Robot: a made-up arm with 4 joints.
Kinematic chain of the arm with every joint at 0, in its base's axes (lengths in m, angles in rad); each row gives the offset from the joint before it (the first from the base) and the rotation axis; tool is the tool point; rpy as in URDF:
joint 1: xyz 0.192 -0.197 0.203 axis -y
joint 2: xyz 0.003 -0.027 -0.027 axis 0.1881 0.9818 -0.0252
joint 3: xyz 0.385 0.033 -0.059 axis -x
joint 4: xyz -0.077 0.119 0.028 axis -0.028 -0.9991 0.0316
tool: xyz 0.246 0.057 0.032 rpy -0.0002 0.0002 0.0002
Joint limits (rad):
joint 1: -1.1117..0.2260
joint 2: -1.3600..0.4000
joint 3: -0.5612..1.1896
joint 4: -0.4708..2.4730
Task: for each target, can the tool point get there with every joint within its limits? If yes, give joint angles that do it. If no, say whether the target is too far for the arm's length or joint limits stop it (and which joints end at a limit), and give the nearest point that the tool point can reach.
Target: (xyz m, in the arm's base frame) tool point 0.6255 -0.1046 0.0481
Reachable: yes | joints -0.6419 0.2122 -0.3180 1.0859
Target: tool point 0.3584 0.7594 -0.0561
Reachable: no: too far | nearest point 0.4120 0.1545 0.0090 | short by 0.611 m
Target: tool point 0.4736 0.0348 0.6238
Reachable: yes | joints 0.0661 -0.9491 -0.0815 0.1103
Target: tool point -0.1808 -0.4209 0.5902
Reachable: no: joint limits stop it (at a limit: joint 1, joint 3) | nearest point -0.0405 -0.0778 0.5064 | short by 0.380 m
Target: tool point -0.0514 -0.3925 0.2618
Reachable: no: joint limits stop it (at a limit: joint 1, joint 2, joint 3) | nearest point -0.0127 -0.0835 0.3211 | short by 0.317 m
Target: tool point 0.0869 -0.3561 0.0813
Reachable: no: joint limits stop it (at a limit: joint 1, joint 2, joint 3, joint 4) | nearest point 0.0532 -0.0676 0.2514 | short by 0.337 m
